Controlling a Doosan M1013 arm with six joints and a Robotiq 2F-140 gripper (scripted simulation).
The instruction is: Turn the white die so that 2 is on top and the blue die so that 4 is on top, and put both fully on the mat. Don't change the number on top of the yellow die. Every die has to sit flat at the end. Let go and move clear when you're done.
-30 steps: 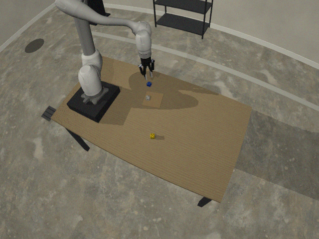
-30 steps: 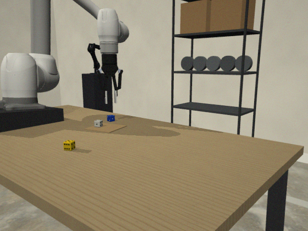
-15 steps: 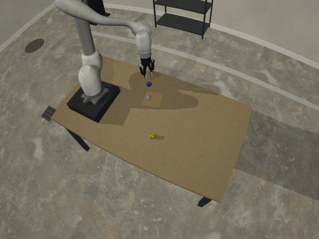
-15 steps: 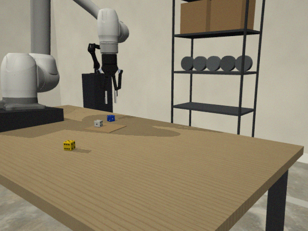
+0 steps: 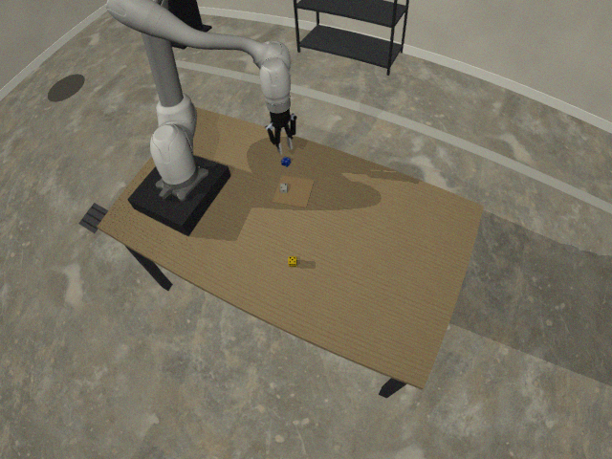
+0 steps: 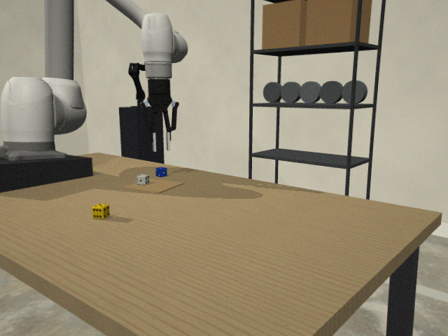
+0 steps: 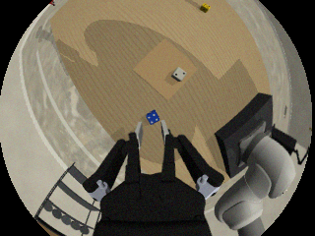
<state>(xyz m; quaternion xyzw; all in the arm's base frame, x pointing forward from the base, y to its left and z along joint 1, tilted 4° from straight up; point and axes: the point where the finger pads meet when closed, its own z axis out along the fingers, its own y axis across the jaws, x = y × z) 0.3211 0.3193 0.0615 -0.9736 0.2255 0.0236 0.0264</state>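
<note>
The blue die lies 110 mm below my hand. From my hand the other things lie so: white die (130 mm to the right, 100 mm below, 70 mm ahead); then mat (120 mm below, 110 mm to the right, 100 mm ahead); then yellow die (390 mm to the right, 270 mm ahead, 110 mm below).
</note>
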